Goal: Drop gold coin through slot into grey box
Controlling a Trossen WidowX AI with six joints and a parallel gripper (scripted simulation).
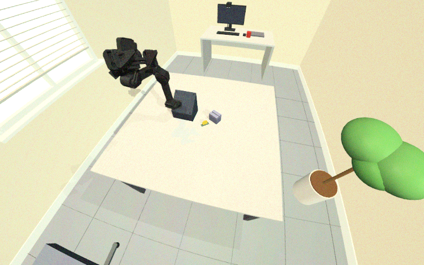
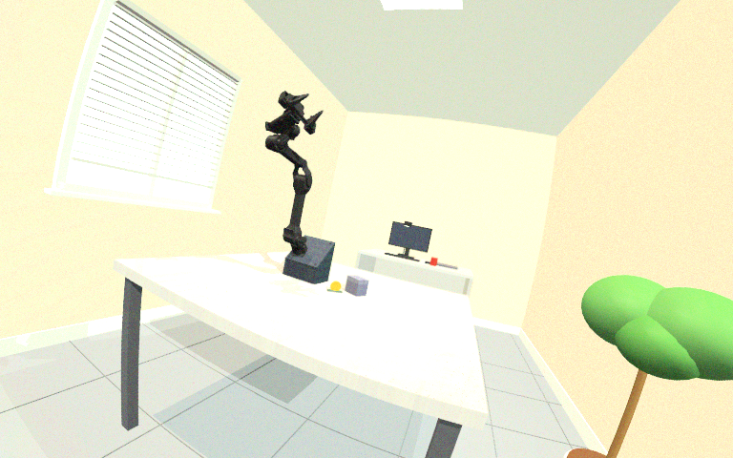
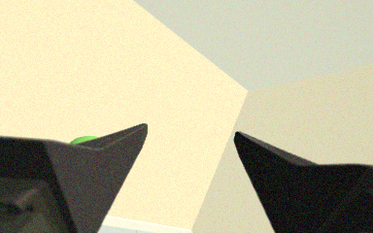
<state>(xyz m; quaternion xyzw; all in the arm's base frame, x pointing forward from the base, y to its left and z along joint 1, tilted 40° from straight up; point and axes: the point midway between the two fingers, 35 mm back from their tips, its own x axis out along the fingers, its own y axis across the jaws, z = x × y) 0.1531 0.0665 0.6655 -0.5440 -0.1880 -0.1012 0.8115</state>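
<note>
The thin gold coin lies 68 cm below my gripper tip, 30 cm to the left of it and 12 cm ahead of it.
</note>
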